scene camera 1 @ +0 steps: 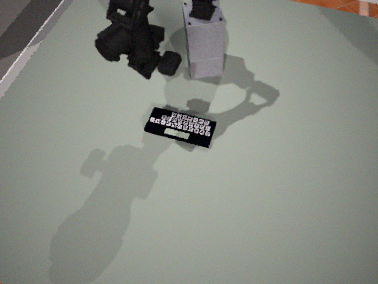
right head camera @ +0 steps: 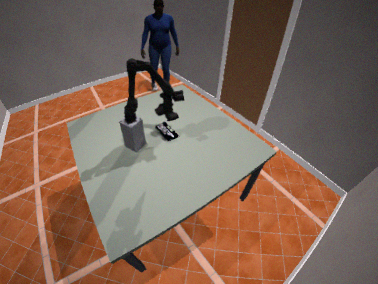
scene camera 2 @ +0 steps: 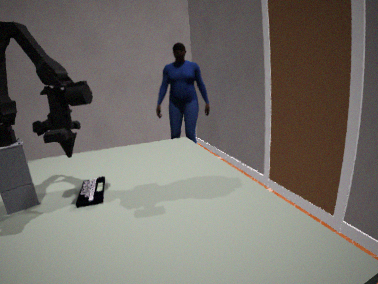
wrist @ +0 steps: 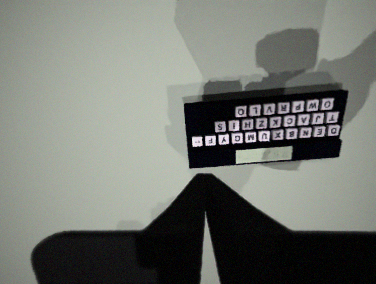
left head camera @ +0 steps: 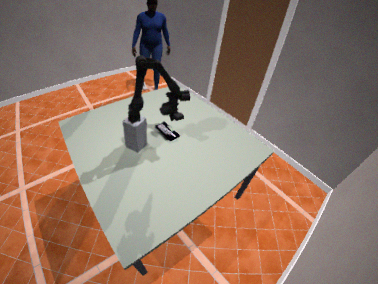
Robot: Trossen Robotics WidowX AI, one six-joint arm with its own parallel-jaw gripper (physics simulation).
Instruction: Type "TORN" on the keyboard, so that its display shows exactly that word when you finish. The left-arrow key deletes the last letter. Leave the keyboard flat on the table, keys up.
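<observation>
The black keyboard lies flat on the table, keys up. In the wrist view it is upside down: the T key is at the right, the R key in the far row, the N key in the row nearest the display, the left-arrow key at the left. An O key seems to be at the far right corner. The pale display has faint marks I cannot read. My gripper is shut and empty, well above the table.
The grey base block stands beside the keyboard on the pale green table. Arm shadows cross the keyboard and table. A person in blue stands beyond the table.
</observation>
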